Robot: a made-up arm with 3 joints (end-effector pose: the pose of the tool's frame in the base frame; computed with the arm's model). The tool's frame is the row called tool.
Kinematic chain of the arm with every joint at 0, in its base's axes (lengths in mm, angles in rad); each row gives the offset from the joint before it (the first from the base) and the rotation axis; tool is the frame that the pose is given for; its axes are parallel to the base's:
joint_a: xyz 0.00 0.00 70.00 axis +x
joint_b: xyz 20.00 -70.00 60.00 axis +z
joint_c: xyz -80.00 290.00 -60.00 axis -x
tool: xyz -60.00 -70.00 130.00
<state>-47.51 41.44 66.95</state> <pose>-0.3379 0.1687 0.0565 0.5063 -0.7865 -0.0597 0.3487</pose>
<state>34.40 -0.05 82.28</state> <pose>-0.1196 0.2311 0.3335 0.9140 -0.4058 0.0004 -0.0002</pose>
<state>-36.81 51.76 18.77</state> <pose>-0.2752 0.0748 0.1959 0.7959 -0.4195 0.0684 0.4311</pose>
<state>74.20 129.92 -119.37</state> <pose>-0.0520 0.0349 -0.2650 0.0500 -0.4203 -0.3480 -0.8365</pose>
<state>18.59 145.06 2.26</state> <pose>0.0058 -0.3596 0.0890 0.2972 0.0426 -0.1726 0.9381</pose>
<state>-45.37 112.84 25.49</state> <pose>-0.1862 -0.1120 0.3933 0.4507 -0.3206 0.1438 0.8206</pose>
